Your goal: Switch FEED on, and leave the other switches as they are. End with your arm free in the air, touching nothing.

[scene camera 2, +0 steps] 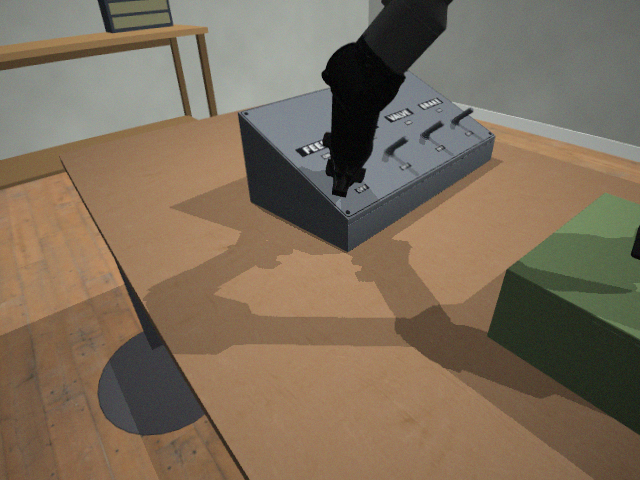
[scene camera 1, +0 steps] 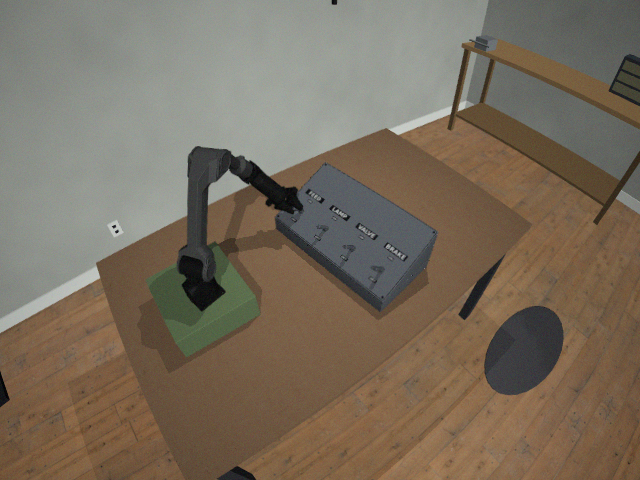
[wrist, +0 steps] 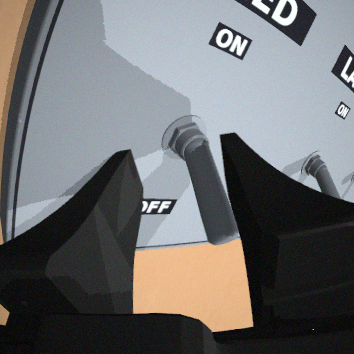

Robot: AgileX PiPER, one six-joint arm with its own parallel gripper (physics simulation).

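The grey sloped panel (scene camera 1: pixel 373 207) (scene camera 2: pixel 289 119) carries four toggle switches. The FEED lever (wrist: pixel 210 200) tilts down toward its OFF side in the wrist view; in the scene views the gripper hides it. The LAMP lever (scene camera 1: pixel 322 228) (scene camera 2: pixel 397 147) (wrist: pixel 326 181), VALVE lever (scene camera 1: pixel 348 250) (scene camera 2: pixel 433 129) and BRAKE lever (scene camera 1: pixel 377 269) (scene camera 2: pixel 462 116) lean the same way. My gripper (scene camera 1: pixel 298 208) (scene camera 2: pixel 339 193) (wrist: pixel 178 162) is partly open at the FEED switch. The lever stands between the fingers, very near the right finger in the wrist view; whether they touch is unclear.
The panel stands on a brown table (scene camera 1: pixel 289 372) (scene camera 2: pixel 320 403). The arm's base is on a green block (scene camera 1: pixel 217 330) (scene camera 2: pixel 558 315) beside the panel. The LAMP lever is the neighbour on the right finger's side. A wooden bench (scene camera 1: pixel 542 69) (scene camera 2: pixel 129 37) stands beyond the table.
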